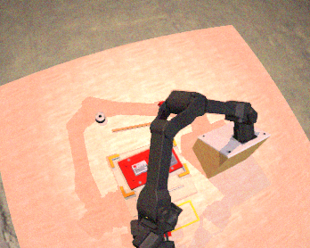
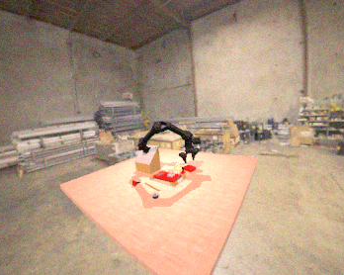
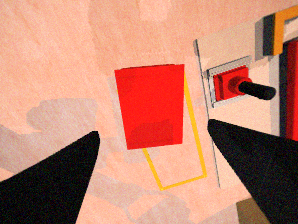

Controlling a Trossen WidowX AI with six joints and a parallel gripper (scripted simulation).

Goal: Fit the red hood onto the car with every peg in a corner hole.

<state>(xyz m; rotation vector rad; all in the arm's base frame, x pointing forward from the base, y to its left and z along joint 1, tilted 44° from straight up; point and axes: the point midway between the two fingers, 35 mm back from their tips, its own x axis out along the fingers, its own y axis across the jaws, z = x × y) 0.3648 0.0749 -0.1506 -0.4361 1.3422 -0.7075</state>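
Now: the red hood 50 mm below my gripper tip. Round my gripper tip: white wheel 460 mm to the right, 60 mm below, 40 mm ahead; then thin wooden rod 390 mm to the right, 70 mm below, 70 mm behind.
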